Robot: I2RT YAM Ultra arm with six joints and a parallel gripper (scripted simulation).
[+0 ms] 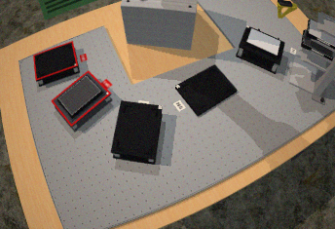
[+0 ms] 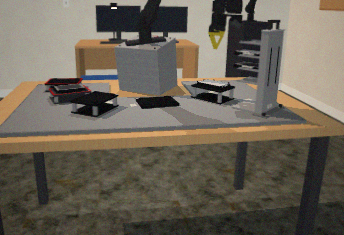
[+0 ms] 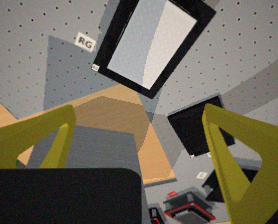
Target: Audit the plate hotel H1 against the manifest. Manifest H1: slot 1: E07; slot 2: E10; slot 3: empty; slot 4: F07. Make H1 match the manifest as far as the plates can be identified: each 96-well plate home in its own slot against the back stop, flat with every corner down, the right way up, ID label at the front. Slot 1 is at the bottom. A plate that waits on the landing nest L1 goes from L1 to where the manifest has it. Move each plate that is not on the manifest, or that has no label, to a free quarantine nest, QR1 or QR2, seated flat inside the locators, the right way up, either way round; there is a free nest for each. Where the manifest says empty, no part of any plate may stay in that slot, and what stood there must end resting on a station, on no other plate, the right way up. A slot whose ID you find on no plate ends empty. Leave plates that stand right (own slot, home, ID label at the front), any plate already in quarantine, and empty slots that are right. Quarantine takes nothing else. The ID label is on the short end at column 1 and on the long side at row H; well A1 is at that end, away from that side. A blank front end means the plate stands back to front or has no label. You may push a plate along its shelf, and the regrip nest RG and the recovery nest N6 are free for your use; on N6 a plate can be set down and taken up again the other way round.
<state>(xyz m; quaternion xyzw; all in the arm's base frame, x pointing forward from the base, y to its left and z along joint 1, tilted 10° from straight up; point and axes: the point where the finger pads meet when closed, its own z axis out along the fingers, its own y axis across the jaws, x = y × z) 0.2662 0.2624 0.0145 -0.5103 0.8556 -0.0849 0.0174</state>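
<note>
My hand is 1 cm short of the black regrip nest RG, 1 cm to the left of it and 18 cm above it. From my hand the other things lie so: pale grey 96-well plate 17 cm ahead, 9 cm to the left, 1 cm below; A1 mark 8 cm behind, 18 cm below; RG tag 10 cm behind, 3 cm to the left, 24 cm below.
</note>
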